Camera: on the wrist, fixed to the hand. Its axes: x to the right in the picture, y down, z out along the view.
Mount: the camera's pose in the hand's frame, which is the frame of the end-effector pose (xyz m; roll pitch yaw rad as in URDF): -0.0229 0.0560 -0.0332 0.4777 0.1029 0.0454
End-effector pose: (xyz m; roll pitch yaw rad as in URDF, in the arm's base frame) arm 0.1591 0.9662 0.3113 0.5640 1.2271 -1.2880
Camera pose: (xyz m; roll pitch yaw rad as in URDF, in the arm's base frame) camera 0.2199 0.9901 0.3335 1.3486 1.2754 -0.9626
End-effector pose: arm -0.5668 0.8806 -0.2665 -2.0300 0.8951 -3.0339
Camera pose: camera -0.5309 0.9394 -0.2708 -1.6924 0.8823 3.0720
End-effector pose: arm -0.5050 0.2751 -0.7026 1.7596 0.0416 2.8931
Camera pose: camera -0.4907 0.2487 -0.6405 2.2359 -0.0222 2.9857
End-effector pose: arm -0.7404 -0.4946 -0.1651 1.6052 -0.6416 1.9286
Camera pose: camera -0.7513 -0.5547 -0.1331 1.9997 -0.6863 2.0597
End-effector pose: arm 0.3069 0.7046 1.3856 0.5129 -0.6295 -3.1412
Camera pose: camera 0.3246 0.6395 1.3709 0.9288 -0.5593 -3.0351
